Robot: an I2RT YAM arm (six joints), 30 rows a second.
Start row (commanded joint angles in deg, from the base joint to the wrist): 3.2 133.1 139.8 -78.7 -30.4 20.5
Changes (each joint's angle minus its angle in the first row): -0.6 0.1 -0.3 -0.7 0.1 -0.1; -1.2 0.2 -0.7 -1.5 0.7 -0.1; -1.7 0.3 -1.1 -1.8 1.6 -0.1; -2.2 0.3 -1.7 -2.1 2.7 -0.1; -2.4 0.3 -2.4 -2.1 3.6 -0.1; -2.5 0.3 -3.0 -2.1 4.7 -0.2; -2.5 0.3 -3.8 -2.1 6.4 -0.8; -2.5 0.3 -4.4 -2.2 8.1 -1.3
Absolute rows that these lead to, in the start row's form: 2.6 133.2 139.5 -79.4 -30.3 20.4; 2.0 133.3 139.1 -80.2 -29.7 20.4; 1.5 133.4 138.7 -80.5 -28.8 20.4; 1.0 133.4 138.1 -80.8 -27.7 20.4; 0.8 133.4 137.4 -80.8 -26.8 20.4; 0.7 133.4 136.8 -80.8 -25.7 20.3; 0.7 133.4 136.0 -80.8 -24.0 19.7; 0.7 133.4 135.4 -80.9 -22.3 19.2
